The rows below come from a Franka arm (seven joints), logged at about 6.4 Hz.
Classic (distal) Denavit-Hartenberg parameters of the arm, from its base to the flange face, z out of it. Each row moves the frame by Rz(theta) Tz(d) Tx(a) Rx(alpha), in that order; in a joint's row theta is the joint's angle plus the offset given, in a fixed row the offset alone. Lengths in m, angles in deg.
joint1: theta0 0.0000; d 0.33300; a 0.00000; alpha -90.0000
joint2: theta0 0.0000; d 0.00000; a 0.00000; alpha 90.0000
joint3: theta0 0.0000; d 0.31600; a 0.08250; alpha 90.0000
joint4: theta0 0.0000; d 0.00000; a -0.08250; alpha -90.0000
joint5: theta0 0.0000; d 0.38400; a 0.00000; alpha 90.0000
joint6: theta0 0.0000; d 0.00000; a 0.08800; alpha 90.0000
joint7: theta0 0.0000; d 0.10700; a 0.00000; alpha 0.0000
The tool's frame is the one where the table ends.
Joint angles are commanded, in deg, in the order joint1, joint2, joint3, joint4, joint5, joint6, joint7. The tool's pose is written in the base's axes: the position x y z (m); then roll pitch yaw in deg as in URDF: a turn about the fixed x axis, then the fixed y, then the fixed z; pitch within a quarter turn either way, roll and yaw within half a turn. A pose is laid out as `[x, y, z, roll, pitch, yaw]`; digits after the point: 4 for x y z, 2 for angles.
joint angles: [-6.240 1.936 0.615 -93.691 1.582 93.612 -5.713]
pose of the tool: [0.5651, -0.0529, 0.5805, -178.21, 1.85, -0.01]
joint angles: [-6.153 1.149 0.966 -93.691 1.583 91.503 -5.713]
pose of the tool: [0.5580, -0.0478, 0.5852, -178.08, 3.16, 0.49]
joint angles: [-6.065 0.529 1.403 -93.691 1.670 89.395 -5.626]
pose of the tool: [0.5516, -0.0419, 0.5883, -177.85, 4.64, 1.00]
